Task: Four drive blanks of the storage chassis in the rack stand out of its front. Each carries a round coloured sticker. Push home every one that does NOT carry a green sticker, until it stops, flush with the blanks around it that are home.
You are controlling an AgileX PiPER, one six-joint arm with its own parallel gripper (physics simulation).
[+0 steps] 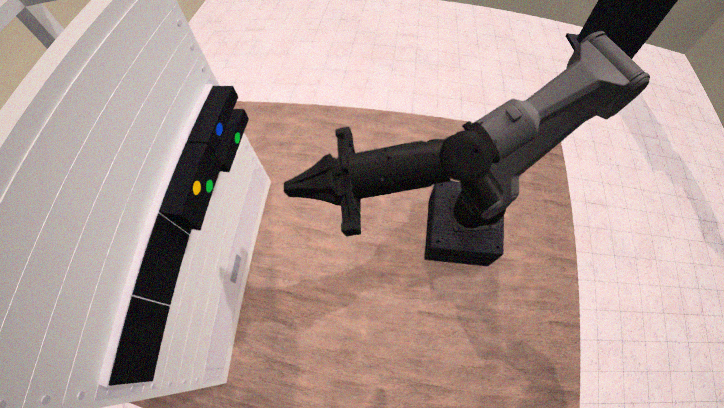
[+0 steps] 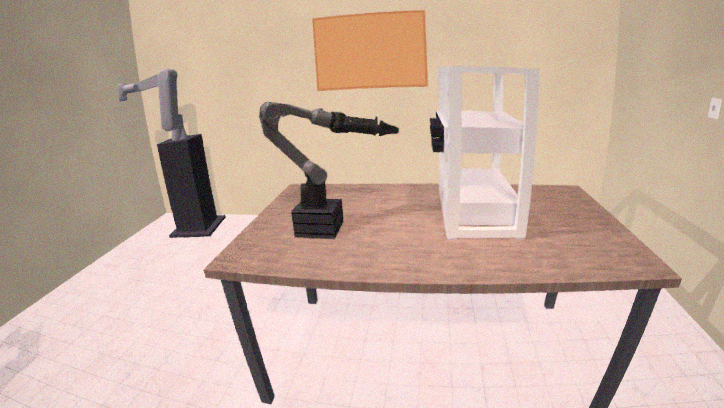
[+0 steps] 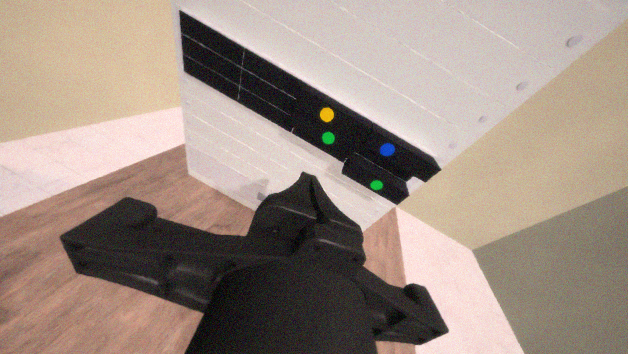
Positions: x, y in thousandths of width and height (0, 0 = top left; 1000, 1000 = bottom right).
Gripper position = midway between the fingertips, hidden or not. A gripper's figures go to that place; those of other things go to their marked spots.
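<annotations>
My gripper (image 1: 396, 464) is 43 cm from the lens. As for the white rack (image 1: 154, 727), I find it 44 cm from the lens.
</annotations>
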